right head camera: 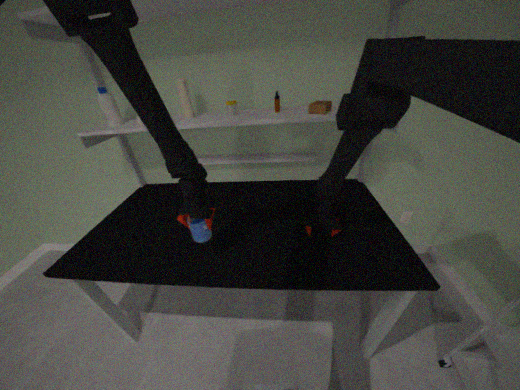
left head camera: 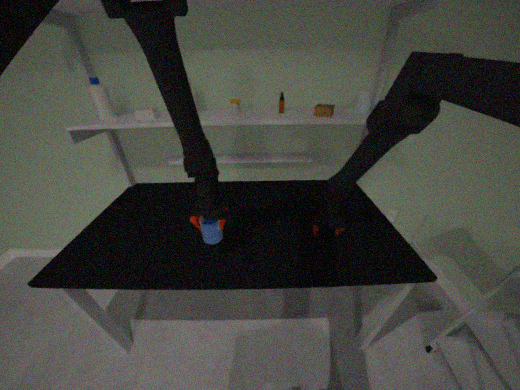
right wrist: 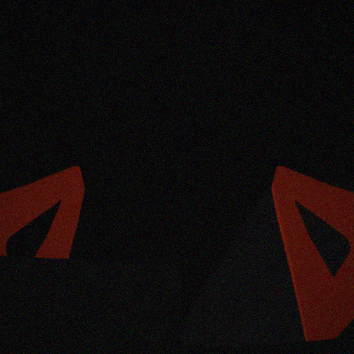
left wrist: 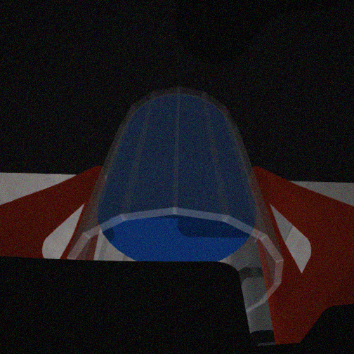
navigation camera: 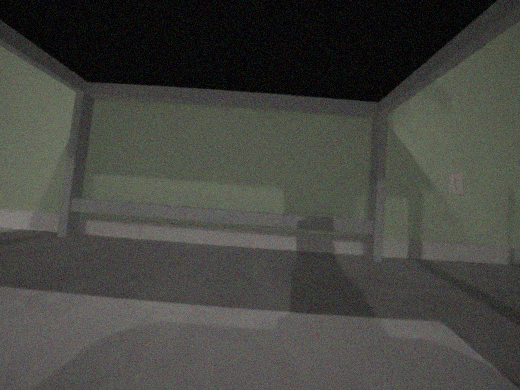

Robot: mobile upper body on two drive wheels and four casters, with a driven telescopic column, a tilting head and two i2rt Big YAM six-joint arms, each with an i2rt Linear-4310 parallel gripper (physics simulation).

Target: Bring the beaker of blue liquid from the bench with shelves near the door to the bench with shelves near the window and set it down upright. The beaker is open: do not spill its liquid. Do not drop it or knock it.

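Observation:
A clear open beaker of blue liquid (left head camera: 212, 234) (right head camera: 201, 233) (left wrist: 175, 165) is upright between the red fingers of my left gripper (left head camera: 208, 223) (right head camera: 196, 222). In the left wrist view the fingertips meet its two sides, and the liquid surface shows below the rim. My left gripper is shut on the beaker. Both are over the black bench top (left head camera: 125, 260) (right head camera: 135, 255), left of its middle; whether the beaker's base touches the bench is too dark to tell. My right gripper (left head camera: 328, 230) (right head camera: 322, 231) (right wrist: 177, 176) is open and empty over the bench's right half.
Behind the bench, a shelf (left head camera: 260, 120) (right head camera: 255, 119) holds a white bottle with blue cap (left head camera: 101, 102) (right head camera: 110, 107), a yellow-capped jar (left head camera: 235, 106) (right head camera: 232, 107), a brown bottle (left head camera: 281, 104) (right head camera: 277, 103) and a brown box (left head camera: 324, 110) (right head camera: 320, 107). The navigation camera shows a bench frame's crossbar (navigation camera: 200, 215).

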